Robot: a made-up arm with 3 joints. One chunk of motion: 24 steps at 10 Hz.
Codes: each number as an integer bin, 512 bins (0 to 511) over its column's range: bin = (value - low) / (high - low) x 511, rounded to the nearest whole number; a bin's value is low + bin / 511 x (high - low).
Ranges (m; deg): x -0.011..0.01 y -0.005..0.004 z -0.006..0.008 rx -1.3..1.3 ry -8..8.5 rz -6.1..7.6
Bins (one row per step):
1: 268 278 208 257 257 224
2: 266 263 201 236 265 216
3: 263 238 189 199 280 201
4: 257 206 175 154 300 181
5: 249 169 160 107 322 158
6: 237 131 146 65 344 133
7: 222 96 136 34 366 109
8: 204 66 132 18 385 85
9: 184 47 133 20 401 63
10: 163 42 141 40 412 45
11: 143 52 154 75 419 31
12: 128 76 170 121 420 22
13: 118 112 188 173 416 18
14: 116 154 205 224 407 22
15: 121 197 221 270 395 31
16: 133 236 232 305 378 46
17: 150 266 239 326 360 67
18: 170 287 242 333 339 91
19: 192 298 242 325 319 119
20: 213 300 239 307 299 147
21: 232 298 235 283 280 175
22: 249 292 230 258 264 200
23: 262 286 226 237 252 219
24: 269 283 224 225 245 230
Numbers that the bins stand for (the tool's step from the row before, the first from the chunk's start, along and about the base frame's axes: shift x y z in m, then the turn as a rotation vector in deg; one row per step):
1: 0.00001 -0.00010 -0.00030 0.008 0.298 -0.095
2: -0.00007 -0.00037 -0.00049 -0.099 0.557 -0.309
3: -0.00019 -0.00081 -0.00082 -0.287 1.041 -0.711
4: -0.00044 -0.00137 -0.00121 -0.516 1.687 -1.247
5: -0.00077 -0.00202 -0.00162 -0.756 2.397 -1.864
6: -0.00126 -0.00269 -0.00200 -0.969 3.108 -2.534
7: -0.00188 -0.00331 -0.00227 -1.127 3.818 -3.178
8: -0.00262 -0.00384 -0.00238 -1.208 4.432 -3.821
9: -0.00344 -0.00417 -0.00236 -1.198 4.948 -4.411
10: -0.00430 -0.00426 -0.00214 -1.096 5.303 -4.894
11: -0.00512 -0.00408 -0.00178 -0.918 5.529 -5.269
12: -0.00574 -0.00366 -0.00134 -0.684 5.562 -5.510
13: -0.00615 -0.00303 -0.00085 -0.420 5.432 -5.617
14: -0.00623 -0.00229 -0.00038 -0.160 5.142 -5.510
15: -0.00603 -0.00153 0.00005 0.074 4.754 -5.269
16: -0.00553 -0.00084 0.00036 0.252 4.205 -4.867
17: -0.00484 -0.00032 0.00055 0.359 3.624 -4.304
18: -0.00401 0.00005 0.00063 0.394 2.946 -3.660
19: -0.00311 0.00025 0.00063 0.354 2.300 -2.910
20: -0.00225 0.00028 0.00055 0.262 1.655 -2.159
21: -0.00147 0.00025 0.00044 0.140 1.041 -1.408
22: -0.00077 0.00014 0.00030 0.013 0.524 -0.738
23: -0.00023 0.00004 0.00019 -0.094 0.137 -0.229
24: 0.00005 -0.00002 0.00014 -0.155 -0.089 0.066

